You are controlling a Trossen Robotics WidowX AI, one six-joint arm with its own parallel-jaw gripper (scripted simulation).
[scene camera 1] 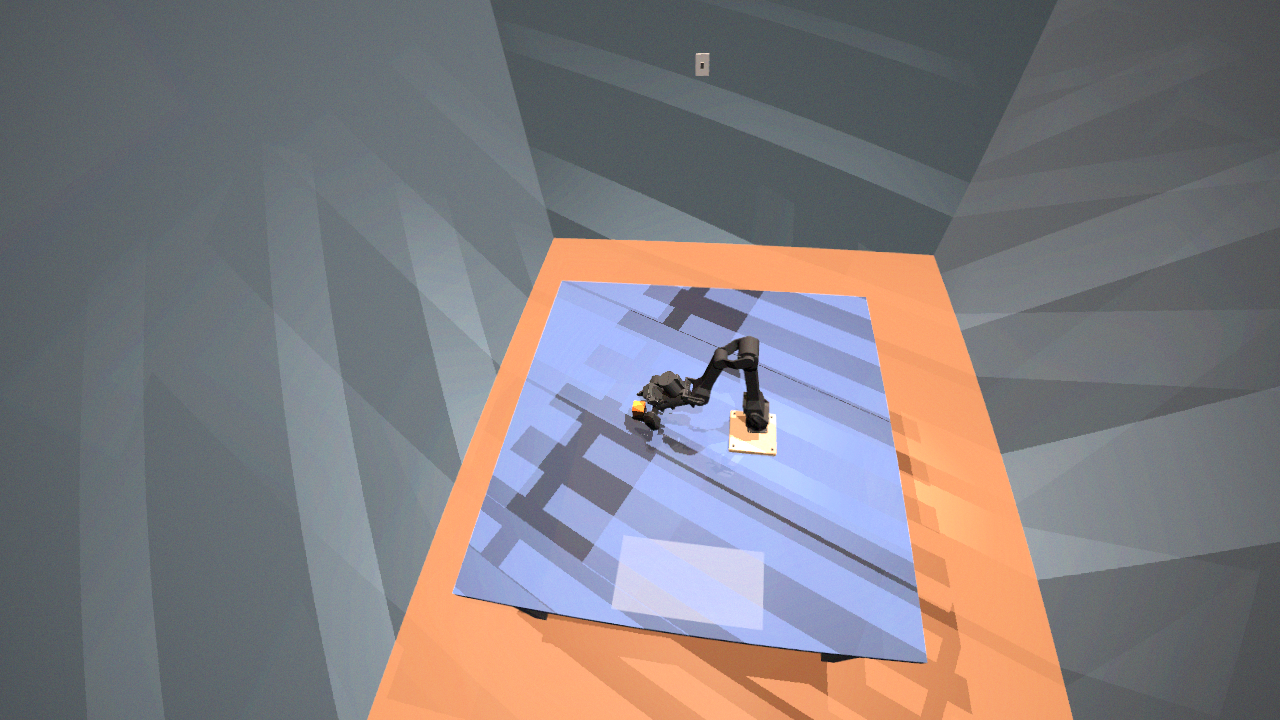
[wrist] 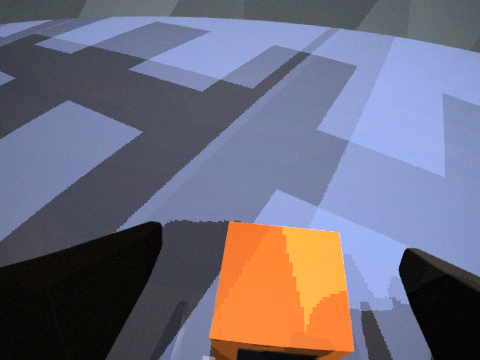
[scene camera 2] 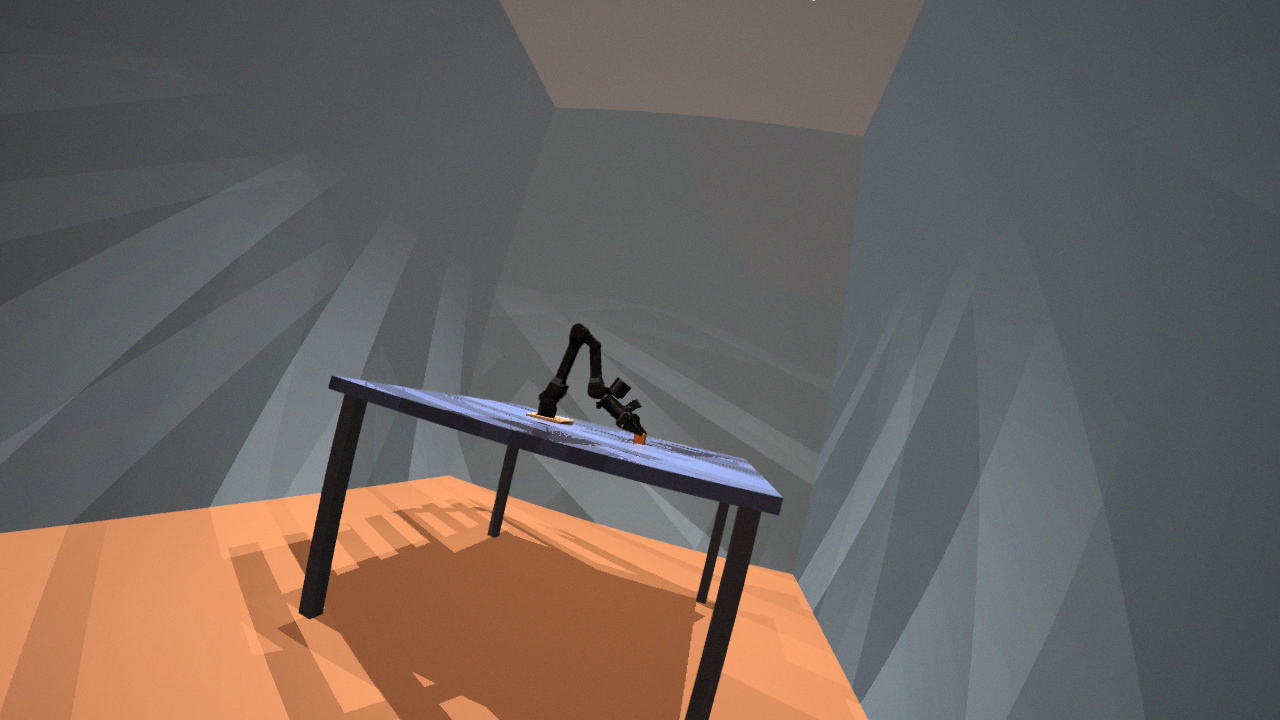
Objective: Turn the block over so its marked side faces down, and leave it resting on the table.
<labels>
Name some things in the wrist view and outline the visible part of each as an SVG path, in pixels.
My gripper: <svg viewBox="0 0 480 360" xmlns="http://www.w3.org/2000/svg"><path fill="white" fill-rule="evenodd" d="M405 249L399 265L400 279L403 281L408 303L411 304L413 315L416 316L424 339L427 340L433 359L480 360L480 277L455 267L452 263L448 264L443 259L437 259L436 256L429 255L421 249ZM163 225L159 221L147 221L101 239L97 237L88 243L77 244L59 252L0 267L0 360L105 360L156 265L157 256L163 245Z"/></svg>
A block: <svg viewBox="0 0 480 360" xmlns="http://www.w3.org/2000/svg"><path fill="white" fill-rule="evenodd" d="M229 220L223 267L221 267L215 311L213 311L212 332L211 337L209 337L215 359L340 360L355 351L352 343L351 316L349 316L347 281L345 281L343 253L341 253L339 233L279 227L279 225L241 223L241 221Z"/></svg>
</labels>
